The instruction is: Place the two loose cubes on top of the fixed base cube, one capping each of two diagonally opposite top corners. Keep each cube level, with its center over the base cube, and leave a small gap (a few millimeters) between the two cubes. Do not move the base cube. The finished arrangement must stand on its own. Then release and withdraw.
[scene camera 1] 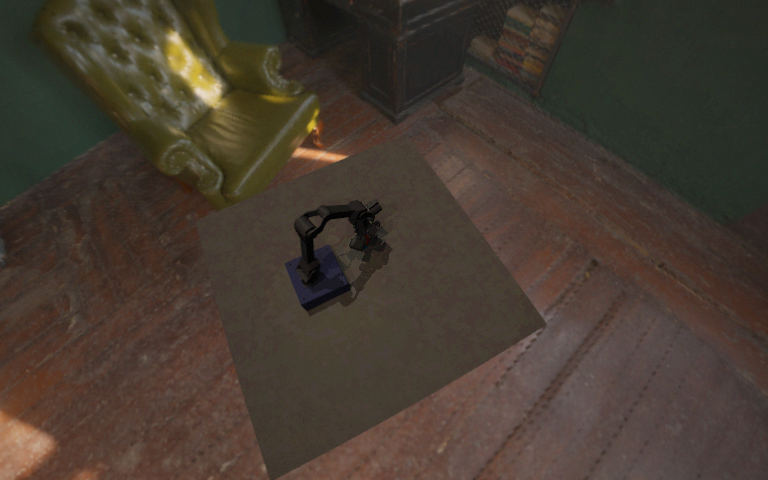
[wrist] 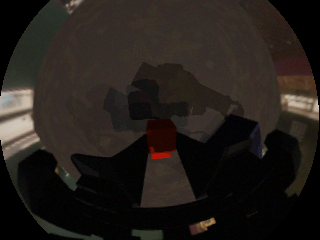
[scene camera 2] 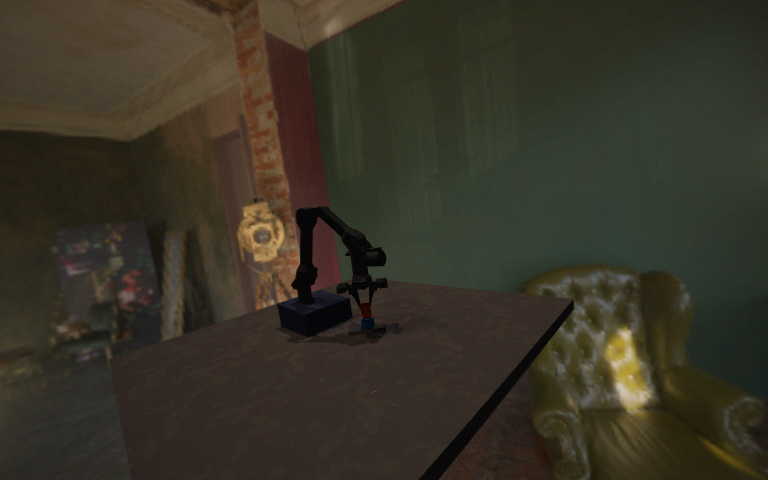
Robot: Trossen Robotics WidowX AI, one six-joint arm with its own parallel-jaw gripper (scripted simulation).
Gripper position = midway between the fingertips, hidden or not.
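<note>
There is my gripper (scene camera 2: pixel 365 308), (wrist: pixel 161 135), visible in the wrist view as well. The red cube is what I carry in it.
</note>
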